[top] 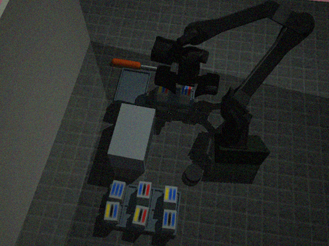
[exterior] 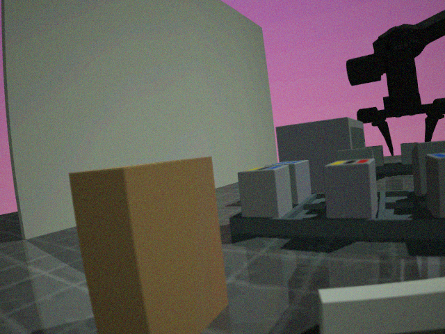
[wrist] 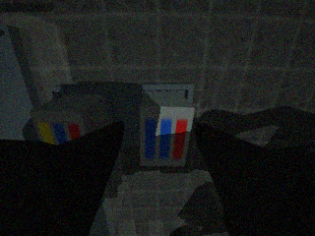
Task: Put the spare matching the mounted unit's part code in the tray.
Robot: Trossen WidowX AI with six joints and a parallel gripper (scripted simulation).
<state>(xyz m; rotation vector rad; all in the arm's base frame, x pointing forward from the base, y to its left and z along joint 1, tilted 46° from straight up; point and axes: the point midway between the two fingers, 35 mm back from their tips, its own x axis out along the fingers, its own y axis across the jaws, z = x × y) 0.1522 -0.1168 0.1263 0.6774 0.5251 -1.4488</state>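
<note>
Now: the grey tray 17 cm ahead of my gripper tip, 3 cm below it and 2 cm to the right of it. Round my gripper tip: mounted unit 18 cm to the left, 14 cm ahead, 2 cm above; dark cylinder 25 cm to the left, 5 cm behind, 2 cm below; spare rack 36 cm to the left, 9 cm ahead, 2 cm below.
</note>
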